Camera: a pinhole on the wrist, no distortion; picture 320 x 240 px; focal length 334.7 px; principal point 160.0 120.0 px. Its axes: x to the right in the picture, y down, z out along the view. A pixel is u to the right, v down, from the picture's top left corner.
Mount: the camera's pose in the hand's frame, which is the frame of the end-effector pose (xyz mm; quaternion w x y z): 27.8 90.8 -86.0 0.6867 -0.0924 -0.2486 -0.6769
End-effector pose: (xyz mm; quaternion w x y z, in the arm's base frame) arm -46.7 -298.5 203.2 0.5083 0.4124 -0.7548 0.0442
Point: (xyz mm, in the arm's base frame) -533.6 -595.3 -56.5
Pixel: outside the picture
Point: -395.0 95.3 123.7
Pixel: outside the picture
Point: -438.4 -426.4 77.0
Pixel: 305.6 200.7
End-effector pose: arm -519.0 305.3 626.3 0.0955 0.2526 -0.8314 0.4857
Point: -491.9 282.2 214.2
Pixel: 144.6 18.4
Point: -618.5 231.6 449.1
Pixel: 233.3 211.9
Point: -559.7 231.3 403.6
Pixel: 237.4 122.0
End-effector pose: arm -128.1 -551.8 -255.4 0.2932 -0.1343 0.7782 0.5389
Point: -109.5 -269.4 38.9
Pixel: 102.0 24.1
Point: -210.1 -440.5 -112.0
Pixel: 97.2 114.6
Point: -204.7 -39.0 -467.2
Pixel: outside the picture
